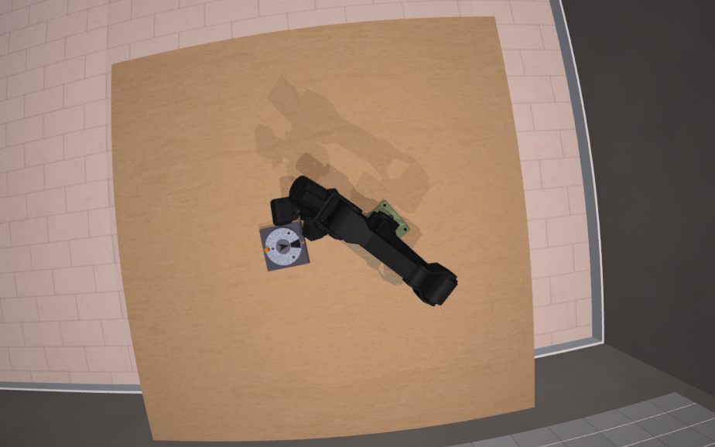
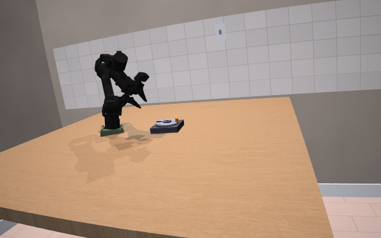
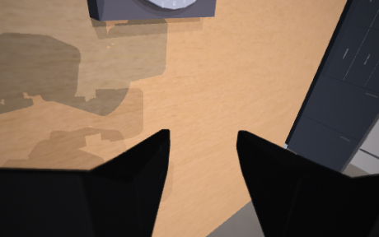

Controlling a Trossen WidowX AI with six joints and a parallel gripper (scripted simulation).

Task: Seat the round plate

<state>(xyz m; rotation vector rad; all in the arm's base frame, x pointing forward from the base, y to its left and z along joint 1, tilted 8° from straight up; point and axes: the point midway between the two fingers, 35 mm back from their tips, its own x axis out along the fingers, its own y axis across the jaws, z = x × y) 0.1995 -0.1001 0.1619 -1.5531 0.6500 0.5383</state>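
Now: the round plate 130 mm below my hand, 100 mm to the left of it and 70 mm ahead of it. From my hand the other things lie so: dark square base: 150 mm below, 100 mm to the left, 70 mm ahead; raised centre hub: 130 mm below, 100 mm to the left, 70 mm ahead.
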